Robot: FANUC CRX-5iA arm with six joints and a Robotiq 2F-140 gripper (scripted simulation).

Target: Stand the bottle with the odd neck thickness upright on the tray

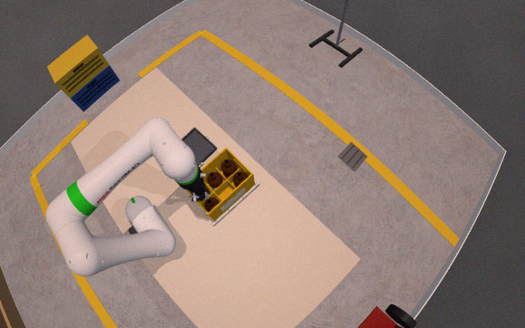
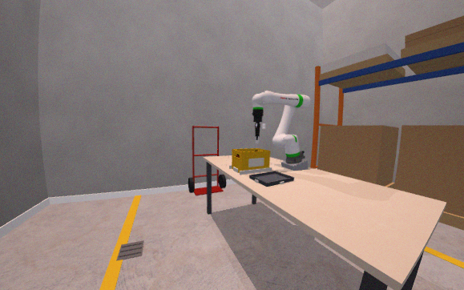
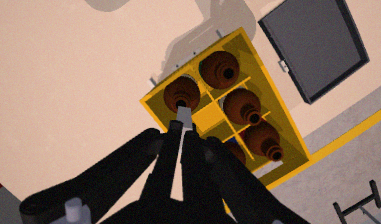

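Right now the yellow crate is 17 cm below my hand, 9 cm ahead of it and 3 cm to the left of it. The rest, counted from my hand: dark tray: 32 cm to the left, 24 cm below, 13 cm ahead; brown bottle: 17 cm below, 10 cm ahead, 7 cm to the left.
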